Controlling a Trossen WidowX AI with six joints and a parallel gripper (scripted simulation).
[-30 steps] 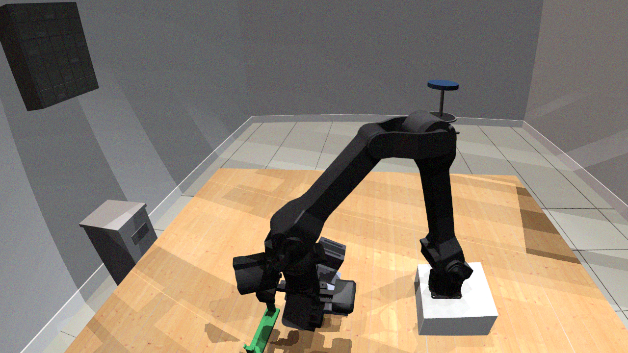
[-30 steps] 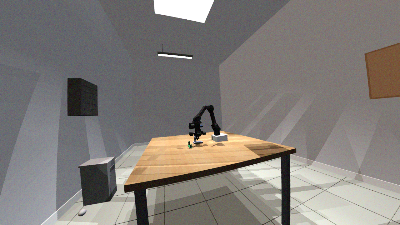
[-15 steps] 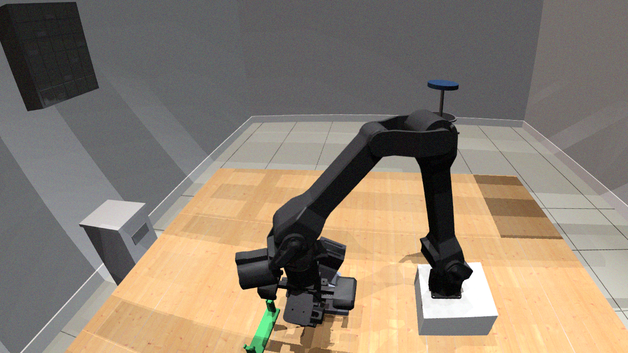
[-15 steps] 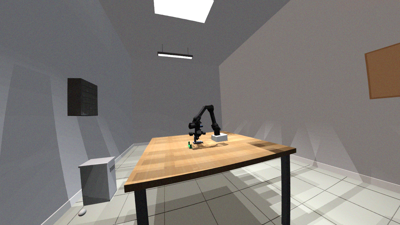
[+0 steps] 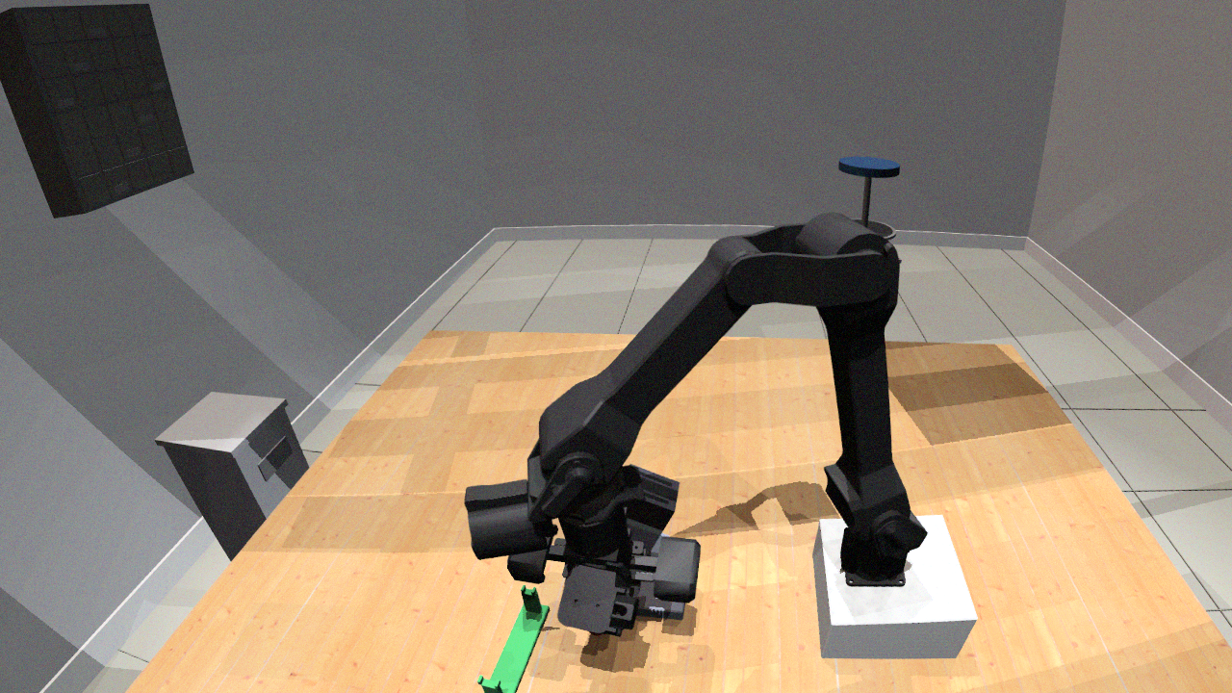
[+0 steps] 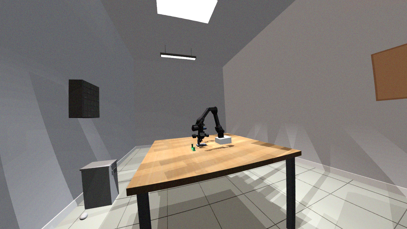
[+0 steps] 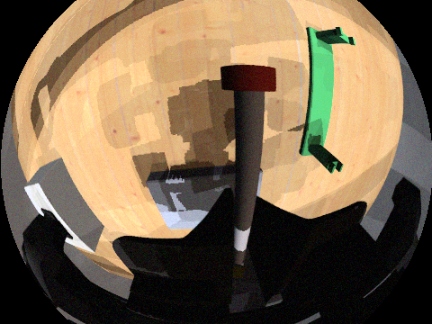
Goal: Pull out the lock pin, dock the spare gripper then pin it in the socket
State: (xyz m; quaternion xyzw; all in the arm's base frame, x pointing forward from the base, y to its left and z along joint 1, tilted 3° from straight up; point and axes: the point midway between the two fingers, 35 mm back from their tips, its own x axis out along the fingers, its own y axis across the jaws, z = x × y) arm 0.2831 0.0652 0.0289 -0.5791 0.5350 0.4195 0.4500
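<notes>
Right now my gripper tip is 5 cm to the left of the grey mount and 1 cm past it. The rest, counted from my gripper tip: spare gripper (8 cm above, 5 cm to the right, 2 cm behind); then green cradle (10 cm ahead, 7 cm to the left, 2 cm below).
</notes>
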